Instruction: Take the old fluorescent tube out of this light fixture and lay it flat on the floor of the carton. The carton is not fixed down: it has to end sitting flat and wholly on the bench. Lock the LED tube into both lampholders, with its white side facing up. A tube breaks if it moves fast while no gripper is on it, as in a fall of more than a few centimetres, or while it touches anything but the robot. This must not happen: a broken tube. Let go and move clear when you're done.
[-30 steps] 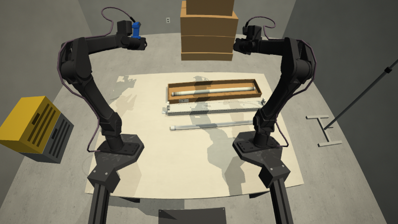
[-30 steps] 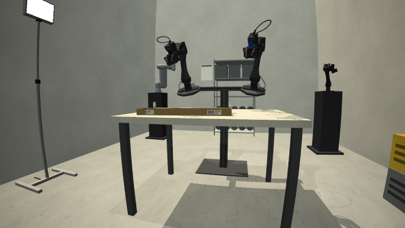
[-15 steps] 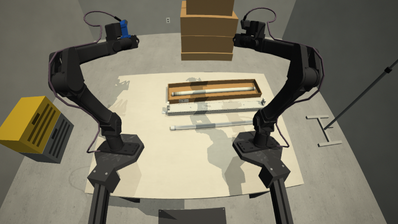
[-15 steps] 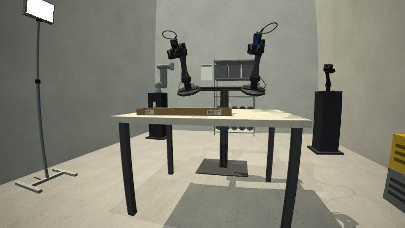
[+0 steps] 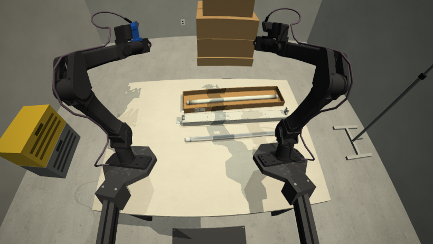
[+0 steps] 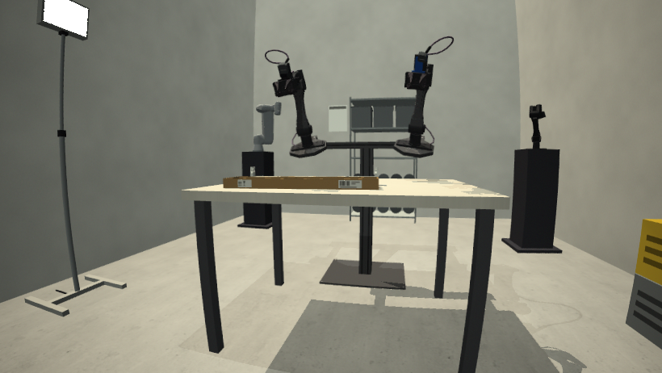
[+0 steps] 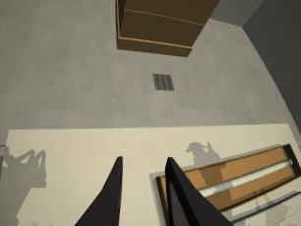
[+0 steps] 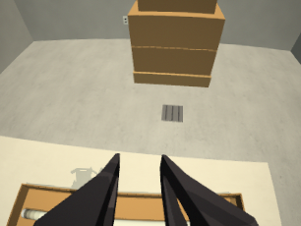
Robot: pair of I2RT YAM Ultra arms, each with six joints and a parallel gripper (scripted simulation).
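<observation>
My left hand is 290 mm past the LED tube, 470 mm to the left of it and 400 mm above it. The rest, counted from my left hand: old fluorescent tube 20 mm behind, 470 mm to the right, 390 mm below; then white light fixture 170 mm behind, 460 mm to the right, 350 mm below; then brown carton 10 mm behind, 470 mm to the right, 390 mm below.
</observation>
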